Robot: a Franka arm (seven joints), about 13 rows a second.
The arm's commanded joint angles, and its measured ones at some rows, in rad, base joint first. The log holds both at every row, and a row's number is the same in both.
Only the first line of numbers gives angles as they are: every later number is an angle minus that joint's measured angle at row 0.
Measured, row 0: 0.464 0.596 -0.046 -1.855 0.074 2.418 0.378
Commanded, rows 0 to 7: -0.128 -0.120 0.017 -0.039 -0.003 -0.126 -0.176; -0.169 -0.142 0.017 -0.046 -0.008 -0.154 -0.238; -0.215 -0.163 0.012 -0.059 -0.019 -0.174 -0.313; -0.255 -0.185 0.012 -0.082 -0.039 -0.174 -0.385; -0.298 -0.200 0.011 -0.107 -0.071 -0.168 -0.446; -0.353 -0.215 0.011 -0.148 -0.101 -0.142 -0.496; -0.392 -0.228 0.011 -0.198 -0.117 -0.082 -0.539; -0.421 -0.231 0.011 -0.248 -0.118 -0.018 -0.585
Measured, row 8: -0.360 -0.179 -0.009 -0.118 -0.086 -0.118 -0.516
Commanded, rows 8 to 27: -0.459 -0.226 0.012 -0.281 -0.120 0.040 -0.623; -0.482 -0.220 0.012 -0.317 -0.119 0.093 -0.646; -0.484 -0.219 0.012 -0.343 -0.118 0.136 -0.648; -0.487 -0.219 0.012 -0.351 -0.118 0.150 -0.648; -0.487 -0.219 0.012 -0.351 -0.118 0.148 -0.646; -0.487 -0.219 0.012 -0.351 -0.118 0.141 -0.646; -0.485 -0.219 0.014 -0.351 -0.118 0.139 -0.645; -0.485 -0.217 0.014 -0.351 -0.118 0.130 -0.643; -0.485 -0.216 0.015 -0.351 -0.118 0.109 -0.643; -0.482 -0.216 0.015 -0.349 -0.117 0.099 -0.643; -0.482 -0.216 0.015 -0.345 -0.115 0.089 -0.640; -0.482 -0.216 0.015 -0.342 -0.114 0.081 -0.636; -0.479 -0.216 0.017 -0.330 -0.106 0.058 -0.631; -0.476 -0.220 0.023 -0.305 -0.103 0.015 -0.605; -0.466 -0.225 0.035 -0.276 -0.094 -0.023 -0.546; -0.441 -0.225 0.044 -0.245 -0.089 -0.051 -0.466; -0.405 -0.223 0.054 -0.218 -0.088 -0.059 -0.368; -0.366 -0.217 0.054 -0.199 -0.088 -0.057 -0.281; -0.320 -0.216 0.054 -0.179 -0.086 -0.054 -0.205; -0.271 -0.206 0.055 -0.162 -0.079 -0.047 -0.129
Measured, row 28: -0.347 -0.203 0.055 -0.182 -0.092 -0.041 -0.260
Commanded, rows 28 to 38: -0.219 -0.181 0.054 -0.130 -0.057 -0.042 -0.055; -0.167 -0.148 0.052 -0.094 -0.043 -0.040 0.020; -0.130 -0.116 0.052 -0.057 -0.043 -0.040 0.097; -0.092 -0.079 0.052 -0.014 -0.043 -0.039 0.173; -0.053 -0.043 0.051 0.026 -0.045 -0.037 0.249; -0.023 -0.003 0.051 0.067 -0.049 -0.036 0.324; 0.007 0.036 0.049 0.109 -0.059 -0.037 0.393; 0.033 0.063 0.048 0.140 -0.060 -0.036 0.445; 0.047 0.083 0.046 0.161 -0.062 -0.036 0.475; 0.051 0.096 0.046 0.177 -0.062 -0.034 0.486; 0.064 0.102 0.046 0.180 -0.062 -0.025 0.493
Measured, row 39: 0.048 0.075 0.059 0.138 -0.058 -0.026 0.459
